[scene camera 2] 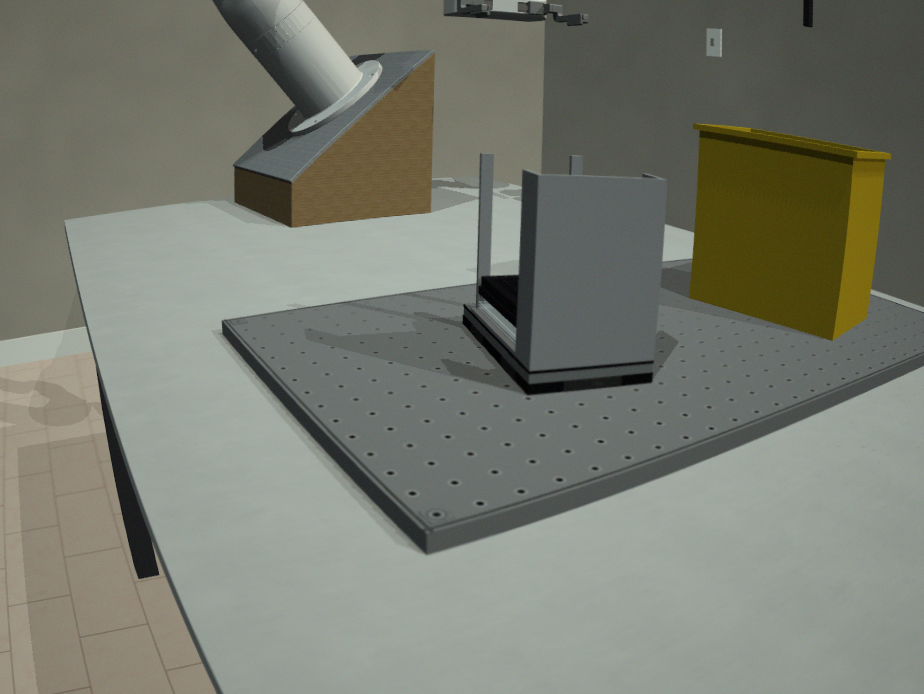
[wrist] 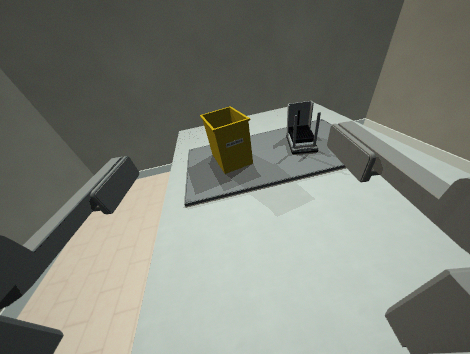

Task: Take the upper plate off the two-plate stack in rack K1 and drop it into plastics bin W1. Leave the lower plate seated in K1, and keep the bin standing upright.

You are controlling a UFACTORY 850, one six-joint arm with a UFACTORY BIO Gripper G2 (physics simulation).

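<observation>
Rack K1 (scene camera 2: 590, 276) (wrist: 305, 149) stands upright, with a tall grey panel on one side and thin posts opposite. A dark plate stack (scene camera 2: 500, 295) (wrist: 301, 133) sits low inside it; I cannot tell the upper plate from the lower one. The yellow plastics bin W1 (scene camera 2: 769, 231) (wrist: 235, 151) stands upright with its open top facing up. My gripper (scene camera 2: 526, 13) (wrist: 234, 169) is wide open and empty, high above the table and away from the rack and bin. In the scene view it is partly cut off by the top edge.
The rack and bin stand apart on a dark perforated board (scene camera 2: 328, 403) (wrist: 197, 160) lying on a pale table (scene camera 2: 612, 590) (wrist: 240, 270). The arm's wedge-shaped wooden base (scene camera 2: 366, 168) stands at the back left in the scene view. In the wrist view the table's edge runs left of the board.
</observation>
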